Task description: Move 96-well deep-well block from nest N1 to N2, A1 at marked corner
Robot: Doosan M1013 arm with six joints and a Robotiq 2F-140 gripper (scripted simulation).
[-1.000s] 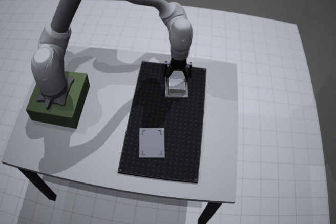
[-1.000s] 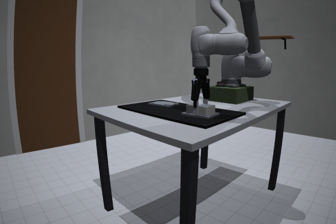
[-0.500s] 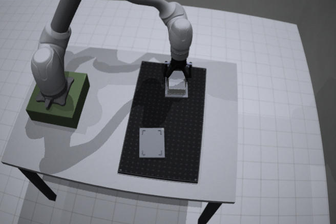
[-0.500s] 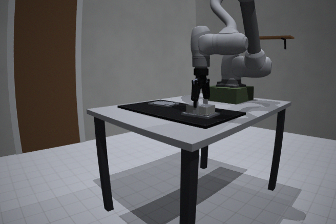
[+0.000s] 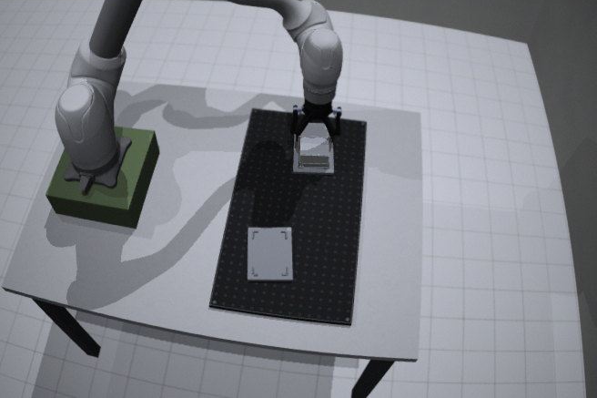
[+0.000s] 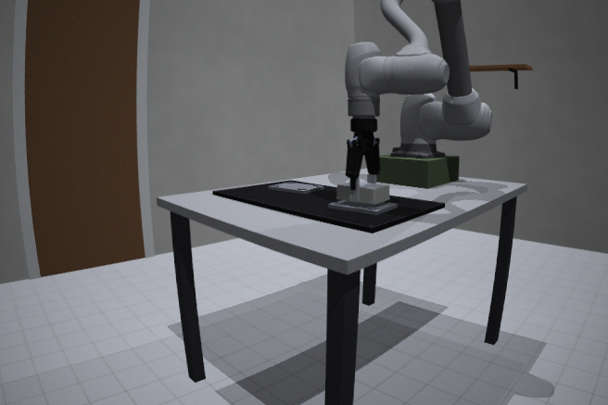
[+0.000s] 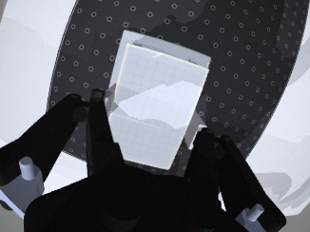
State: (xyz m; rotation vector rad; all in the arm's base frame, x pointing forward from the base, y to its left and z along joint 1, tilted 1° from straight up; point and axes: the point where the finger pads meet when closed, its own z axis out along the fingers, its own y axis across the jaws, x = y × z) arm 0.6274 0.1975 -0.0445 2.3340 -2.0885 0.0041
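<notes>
My gripper is now 50 mm above the plate nest N1. Round my hand: plate nest N2 (370 mm to the right, 80 mm behind, 50 mm below); 96-well deep-well block (10 mm below).
</notes>
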